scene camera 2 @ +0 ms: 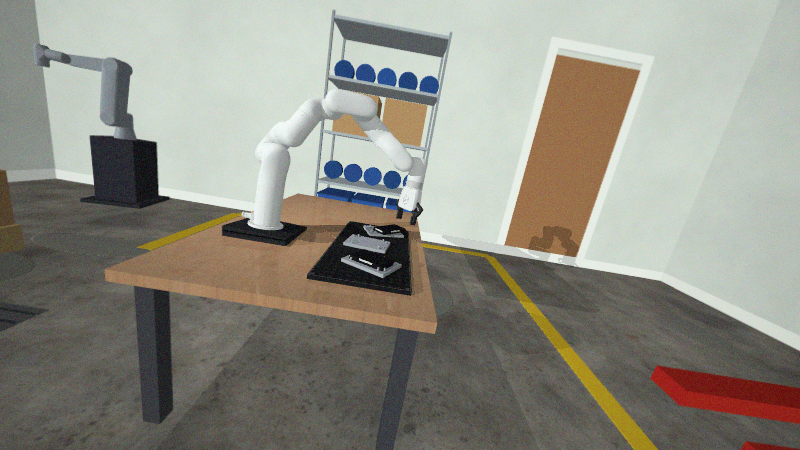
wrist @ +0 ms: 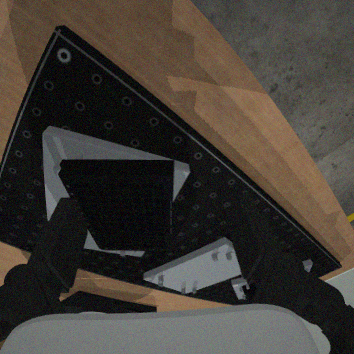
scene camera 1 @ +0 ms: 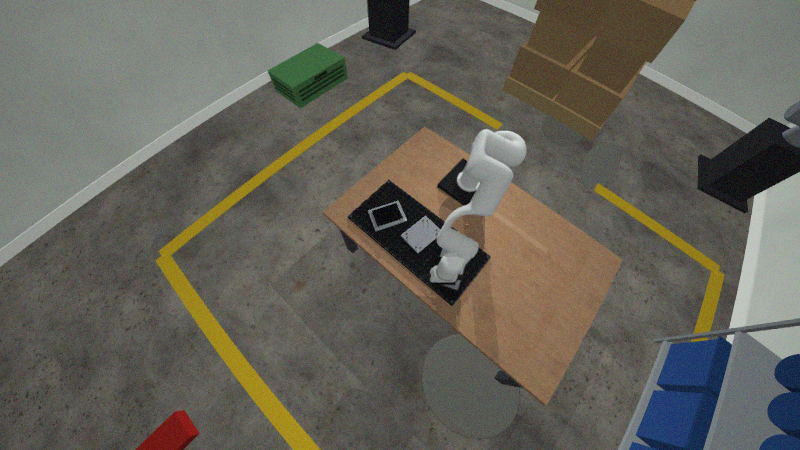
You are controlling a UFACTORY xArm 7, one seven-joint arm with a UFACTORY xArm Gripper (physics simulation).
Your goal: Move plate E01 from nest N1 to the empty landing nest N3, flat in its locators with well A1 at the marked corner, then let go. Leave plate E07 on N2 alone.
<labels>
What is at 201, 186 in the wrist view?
A board.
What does my gripper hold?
Nothing.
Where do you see a board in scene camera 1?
421, 263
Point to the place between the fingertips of my gripper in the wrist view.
157, 211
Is my gripper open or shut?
Open.
</labels>
